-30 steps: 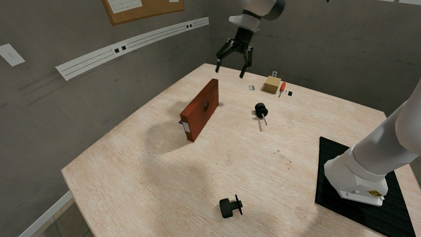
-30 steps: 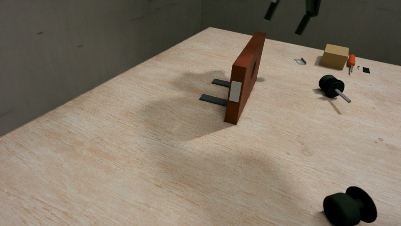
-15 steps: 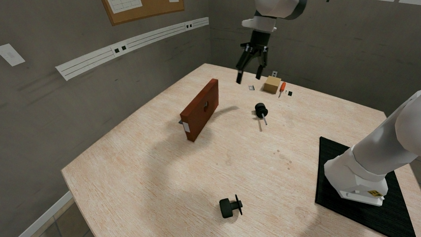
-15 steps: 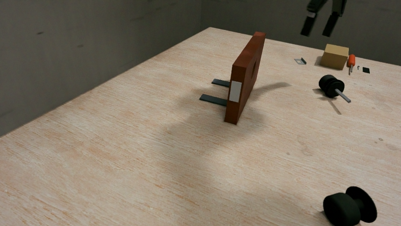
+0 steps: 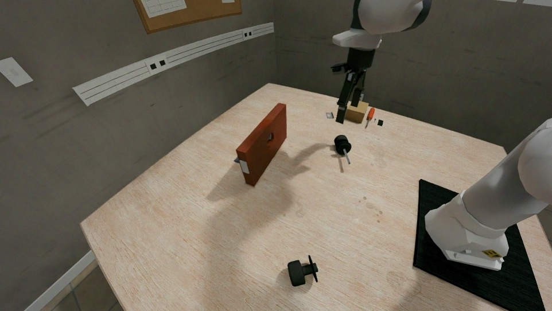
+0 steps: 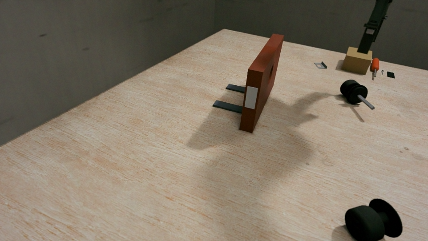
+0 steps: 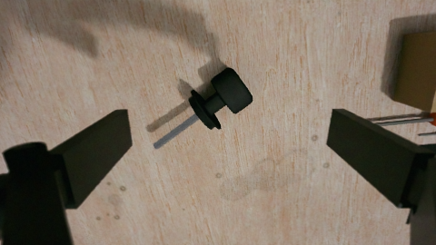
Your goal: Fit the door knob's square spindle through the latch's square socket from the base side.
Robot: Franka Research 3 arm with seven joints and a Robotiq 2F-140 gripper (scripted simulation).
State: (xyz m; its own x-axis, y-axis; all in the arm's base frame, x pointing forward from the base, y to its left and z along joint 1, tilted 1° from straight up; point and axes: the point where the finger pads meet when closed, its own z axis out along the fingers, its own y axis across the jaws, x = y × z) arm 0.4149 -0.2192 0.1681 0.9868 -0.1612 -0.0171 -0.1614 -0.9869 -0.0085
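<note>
The black door knob lies 20 mm behind my hand, 30 mm to the left of it and 150 mm below it. The rest, counted from my hand: red-brown wooden door slab 240 mm ahead, 190 mm to the left, 90 mm below; grey latch plate 230 mm ahead, 340 mm to the left, 80 mm below; tan box 20 mm behind, 300 mm to the right, 150 mm below.
</note>
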